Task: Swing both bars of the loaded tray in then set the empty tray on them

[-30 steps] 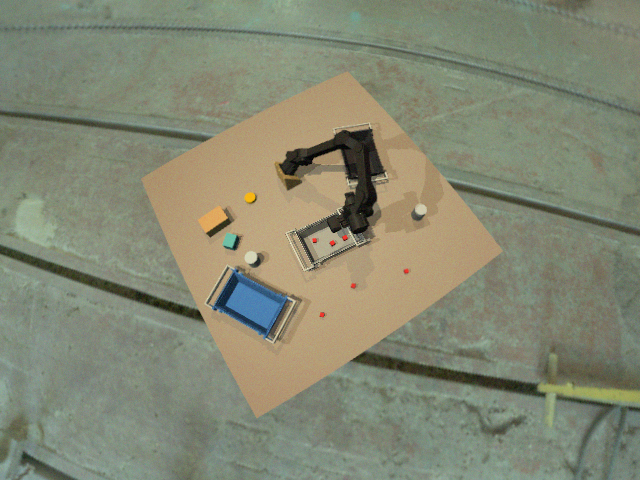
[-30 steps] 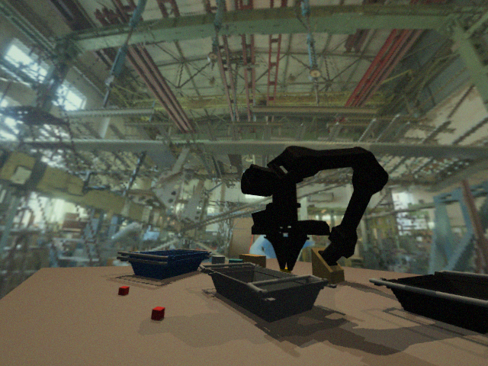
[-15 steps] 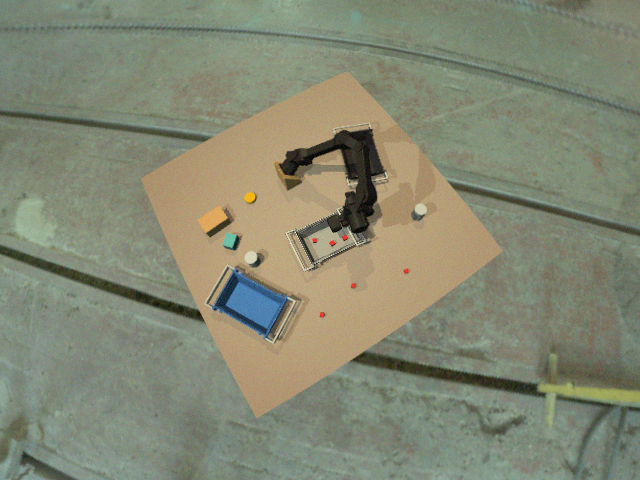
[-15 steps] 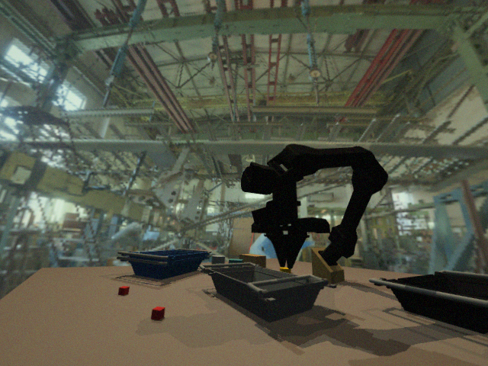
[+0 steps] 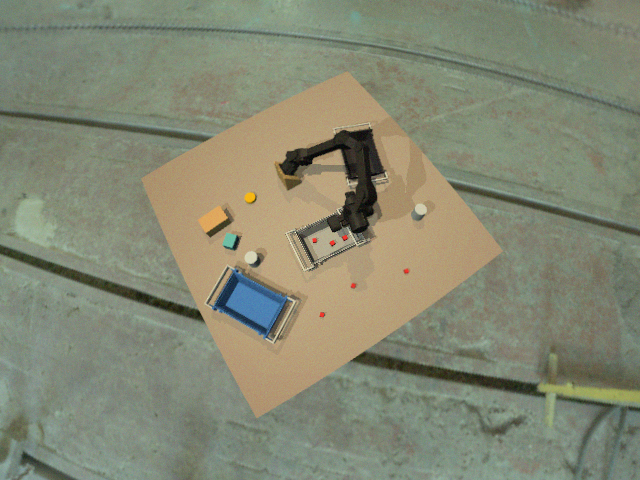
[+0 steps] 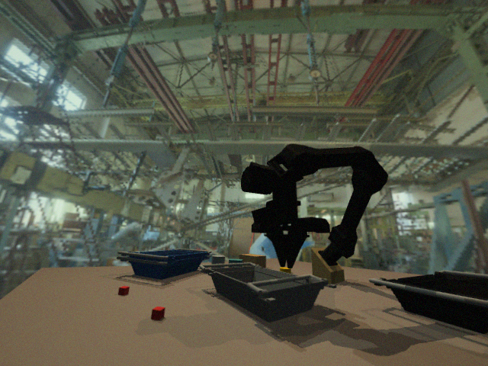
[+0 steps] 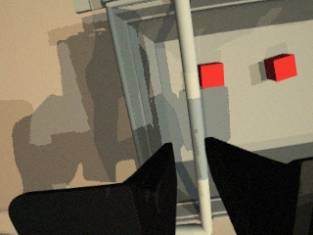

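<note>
The black tray lies 30 cm behind my gripper tip, 24 cm to the left of it and 4 cm below it. Round my gripper tip: teal cube 48 cm to the right, 21 cm behind, 7 cm below; orange box 51 cm to the right, 34 cm behind, 6 cm below; yellow disc 37 cm behind, 31 cm to the right, 8 cm below.
</note>
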